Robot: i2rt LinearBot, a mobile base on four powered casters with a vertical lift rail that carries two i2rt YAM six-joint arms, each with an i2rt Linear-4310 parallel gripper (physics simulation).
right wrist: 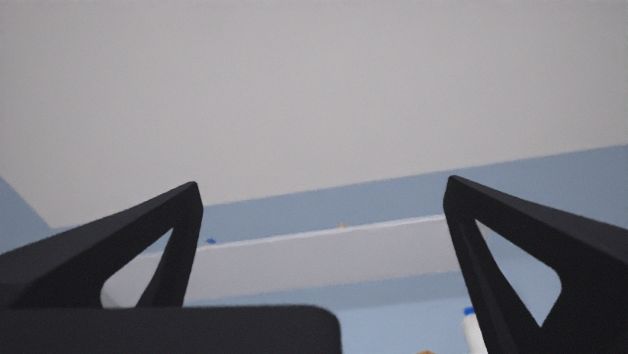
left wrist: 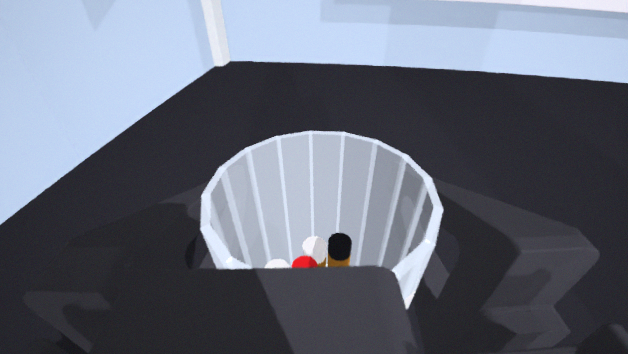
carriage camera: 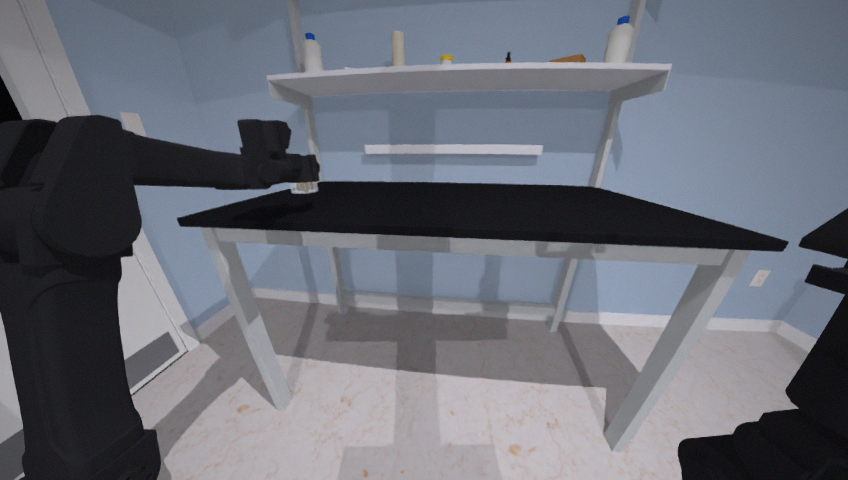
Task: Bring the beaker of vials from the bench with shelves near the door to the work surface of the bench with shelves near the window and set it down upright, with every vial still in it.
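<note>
The clear beaker [carriage camera: 304,187] [left wrist: 296,190] is upright, at the left end of the black bench top [carriage camera: 452,208] [left wrist: 350,100]. Several vials stand inside, with a black cap [left wrist: 339,245], a red cap [left wrist: 304,262] and white caps [left wrist: 314,246] showing. The gripper body hides the beaker's lower near part in the left wrist view. My left gripper [carriage camera: 308,168] [left wrist: 317,174] is shut on the beaker, a finger on each side, and holds it slightly above the top. My right gripper [right wrist: 322,192] is open and empty, pointing up toward the ceiling and shelf.
A white shelf [carriage camera: 470,77] [right wrist: 325,260] over the bench carries bottles [carriage camera: 618,44] [carriage camera: 312,54] and small items. A shelf post [carriage camera: 605,148] [left wrist: 217,35] rises behind the bench at each side. A door [carriage camera: 139,321] is at the left. Front bench legs [carriage camera: 252,333] [carriage camera: 672,356] stand on the floor.
</note>
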